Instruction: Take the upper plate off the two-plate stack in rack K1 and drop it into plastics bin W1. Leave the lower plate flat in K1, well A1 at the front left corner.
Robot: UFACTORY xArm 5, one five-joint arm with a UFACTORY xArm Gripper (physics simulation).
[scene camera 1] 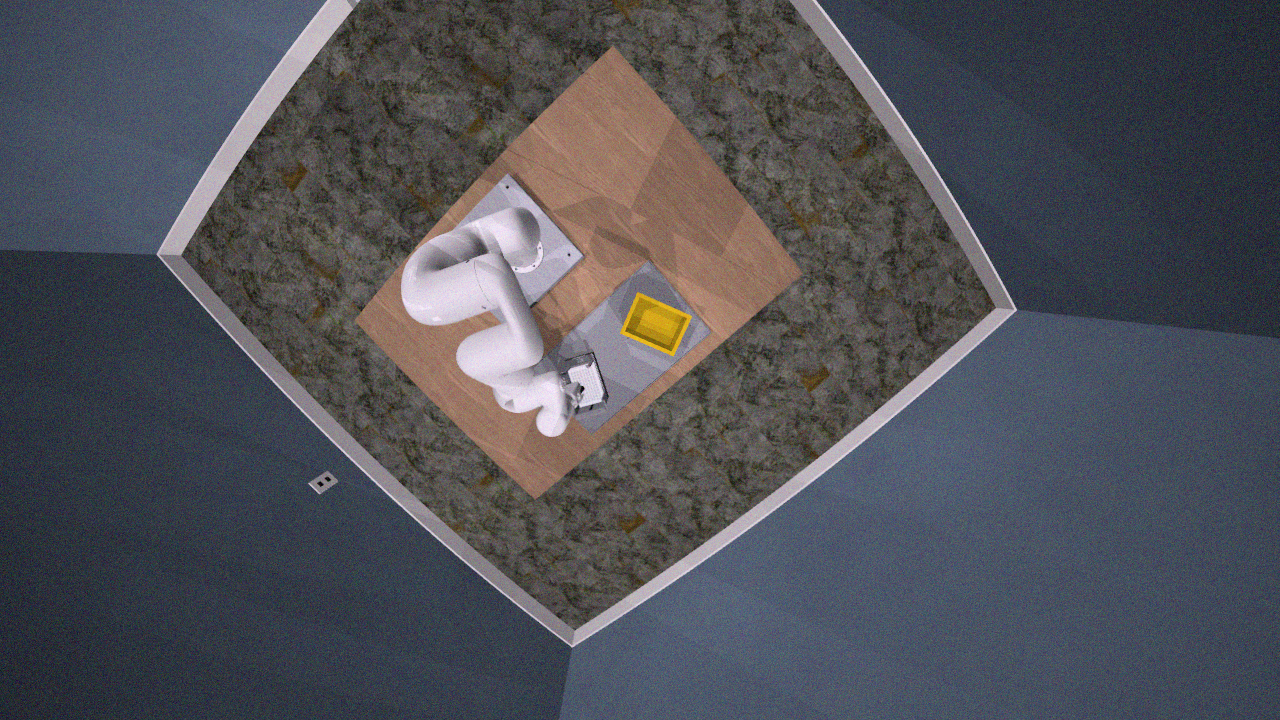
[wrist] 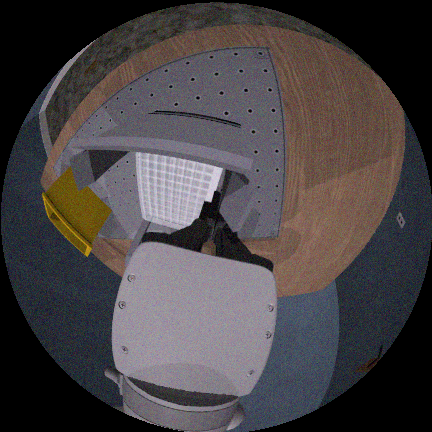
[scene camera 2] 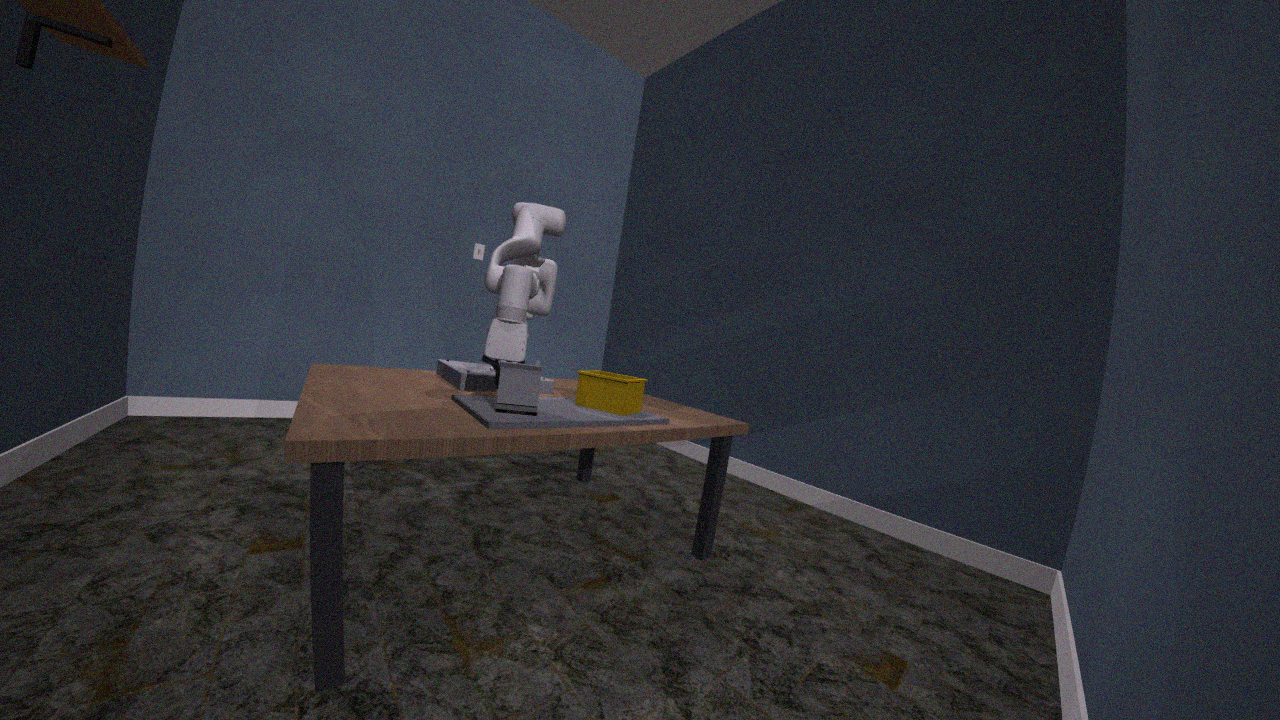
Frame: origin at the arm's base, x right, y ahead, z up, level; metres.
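Where they show: gripper, fingertip midpoint: [wrist: 218, 202].
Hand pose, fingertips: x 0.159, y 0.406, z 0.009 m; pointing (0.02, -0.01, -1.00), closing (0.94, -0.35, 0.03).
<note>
Each offset is from my fingertips to the top centre of the thing. Level surfaces: height alone.
A white gridded plate @(dx -0.043, dy +0.027, dz +0.008 m) [scene camera 1: 589, 379] [wrist: 172, 187] lies inside the grey upright-walled rack K1 @(dx -0.044, dy +0.020, dz +0.075 m) [scene camera 2: 518, 387] [wrist: 170, 147]. I cannot tell the upper plate from the lower one, and the well labels are not readable. My gripper [wrist: 218, 202] is shut and empty. Its black fingertips are at the plate's near right corner in the wrist view, overlapping its edge; contact is unclear. In scene camera 2 the fingertips are hidden behind the rack. The yellow bin W1 @(dx -0.332, dy +0.007, dz +0.055 m) [scene camera 1: 656, 323] [scene camera 2: 610, 394] [wrist: 77, 210] stands apart from the rack.
Rack and bin stand on a grey perforated board @(dx -0.181, dy +0.013, dz -0.044 m) [scene camera 1: 629, 374] [scene camera 2: 572, 416] [wrist: 258, 109] on the wooden table @(dz -0.057 m) [scene camera 1: 617, 107] [scene camera 2: 375, 420] [wrist: 340, 120]. The rack's raised walls surround my fingers closely. The arm's base plate [scene camera 1: 556, 259] lies behind the board.
</note>
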